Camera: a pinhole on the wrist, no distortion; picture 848 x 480 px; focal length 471.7 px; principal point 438.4 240.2 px. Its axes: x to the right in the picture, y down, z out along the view. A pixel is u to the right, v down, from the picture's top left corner.
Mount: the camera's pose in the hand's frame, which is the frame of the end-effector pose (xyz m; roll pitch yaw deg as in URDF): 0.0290 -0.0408 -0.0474 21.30 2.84 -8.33
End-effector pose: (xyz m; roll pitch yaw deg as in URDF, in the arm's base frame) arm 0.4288 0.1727 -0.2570 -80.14 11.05 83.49
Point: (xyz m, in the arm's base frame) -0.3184 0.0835 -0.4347
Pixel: outside the picture
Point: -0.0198 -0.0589 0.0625
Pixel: 110 236
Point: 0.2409 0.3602 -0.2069
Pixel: 646 454
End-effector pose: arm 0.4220 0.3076 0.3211 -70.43 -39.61 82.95
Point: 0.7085 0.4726 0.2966
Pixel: behind the camera
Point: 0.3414 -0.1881 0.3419
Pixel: outside the picture
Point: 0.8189 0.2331 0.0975
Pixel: behind the camera
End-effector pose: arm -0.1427 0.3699 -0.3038 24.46 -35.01 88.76
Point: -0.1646 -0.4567 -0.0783
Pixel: outside the picture
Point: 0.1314 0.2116 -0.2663
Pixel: 256 131
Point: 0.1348 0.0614 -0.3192
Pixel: 64 146
